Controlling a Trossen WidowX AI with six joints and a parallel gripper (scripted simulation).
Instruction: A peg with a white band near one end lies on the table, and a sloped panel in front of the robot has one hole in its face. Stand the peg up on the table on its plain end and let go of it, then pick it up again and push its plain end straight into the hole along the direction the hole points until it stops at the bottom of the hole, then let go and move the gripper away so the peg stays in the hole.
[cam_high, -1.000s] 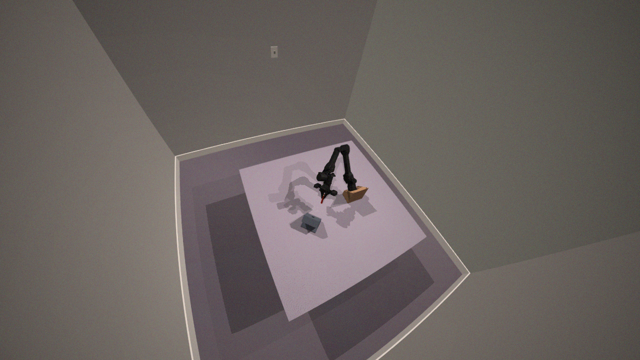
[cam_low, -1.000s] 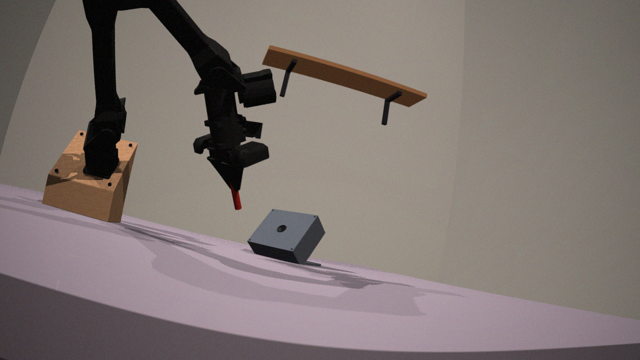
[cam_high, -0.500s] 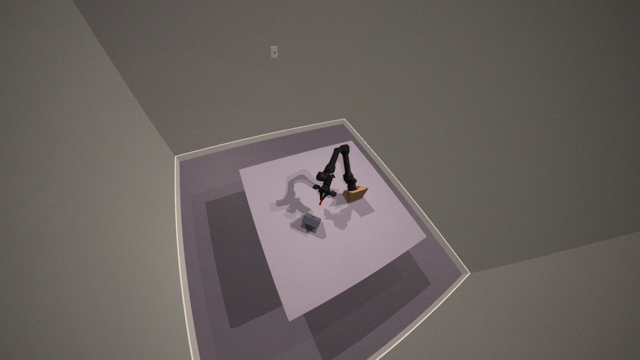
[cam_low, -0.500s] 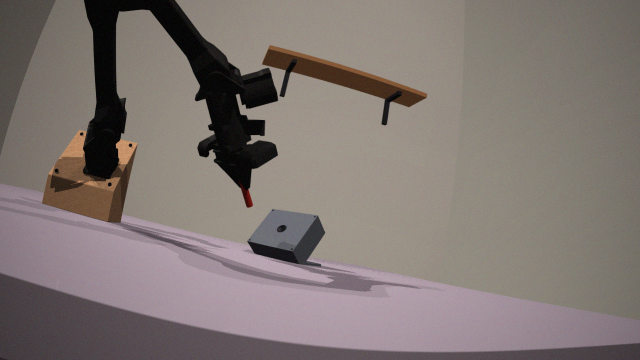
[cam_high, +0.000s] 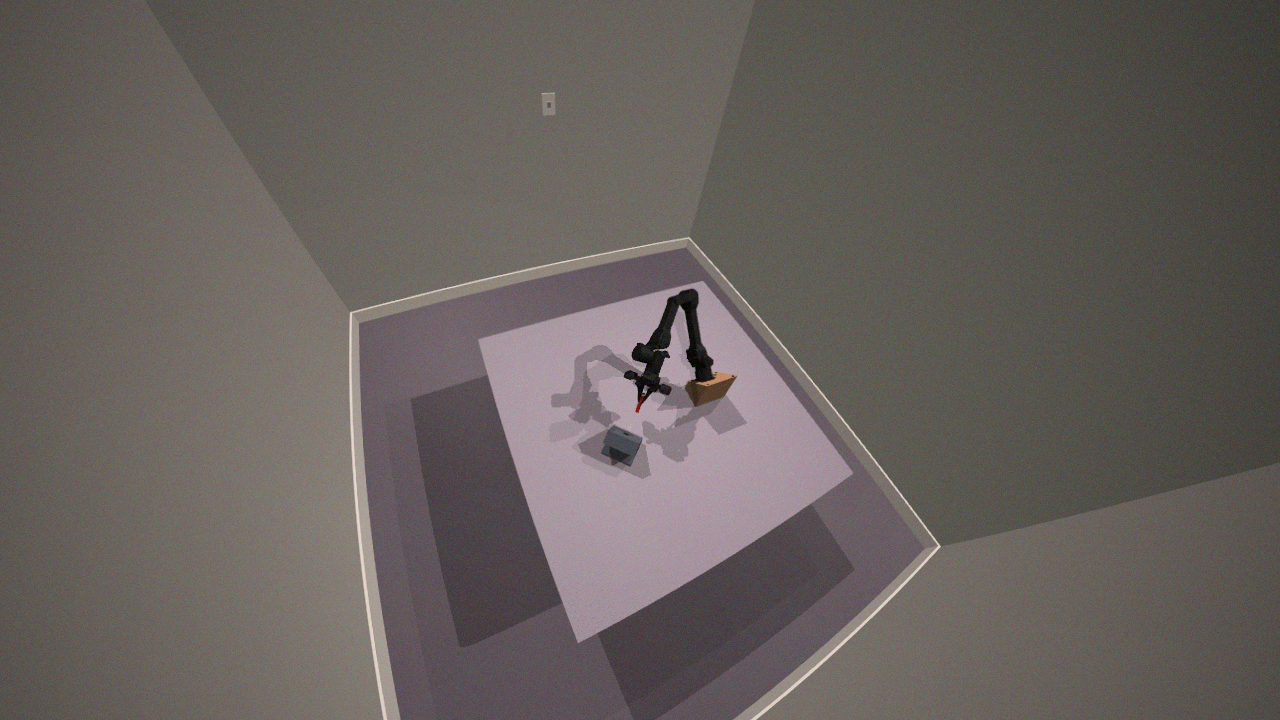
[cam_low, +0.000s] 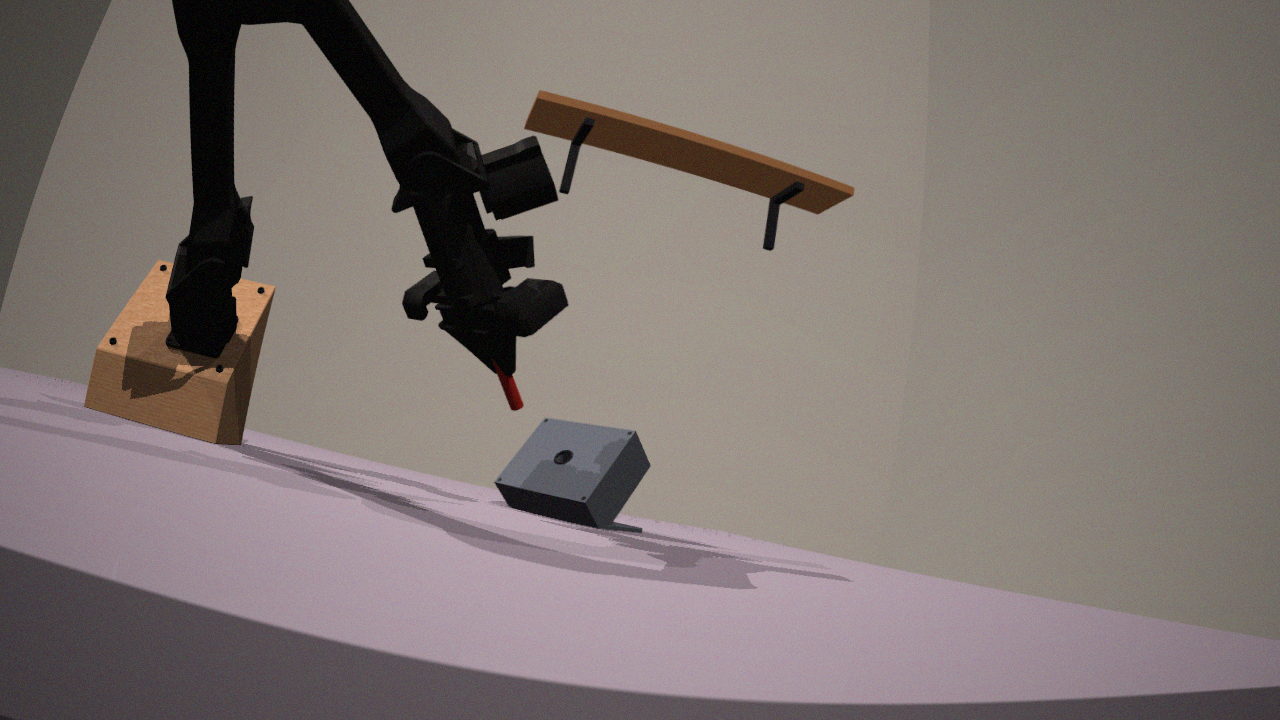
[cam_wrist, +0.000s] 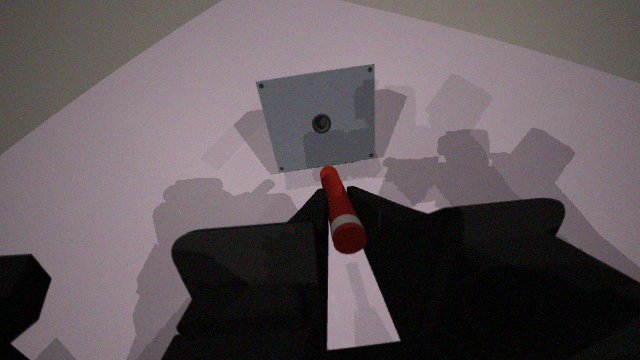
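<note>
My gripper tip is 100 mm short of the grey sloped panel, 90 mm to the right of it and 90 mm above it. Round my gripper tip: red peg 10 mm behind, 10 mm to the right, 10 mm above.
</note>
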